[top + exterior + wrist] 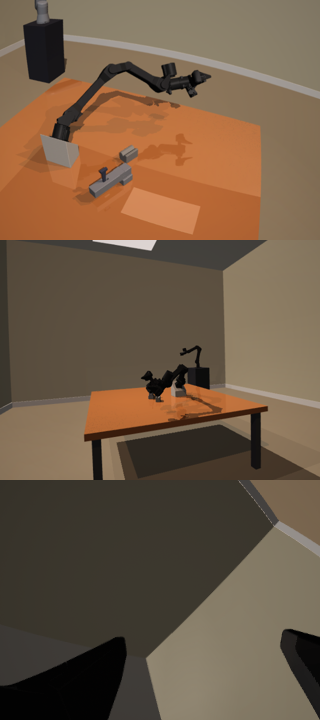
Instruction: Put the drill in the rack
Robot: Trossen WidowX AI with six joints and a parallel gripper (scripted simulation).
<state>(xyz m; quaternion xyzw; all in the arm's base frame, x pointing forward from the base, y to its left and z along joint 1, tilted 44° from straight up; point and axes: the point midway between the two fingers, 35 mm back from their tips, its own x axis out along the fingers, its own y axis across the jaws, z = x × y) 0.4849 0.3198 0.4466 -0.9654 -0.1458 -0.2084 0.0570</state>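
Now: the dark key 25 cm behind my gripper tip, 65 cm to the right of it and 15 cm below it. From my gripper tip the other things lie so: grey housing: 24 cm behind, 61 cm to the right, 20 cm below; then rack: 24 cm behind, 43 cm to the right, 22 cm below; then drill: 23 cm behind, 60 cm to the right, 19 cm below.
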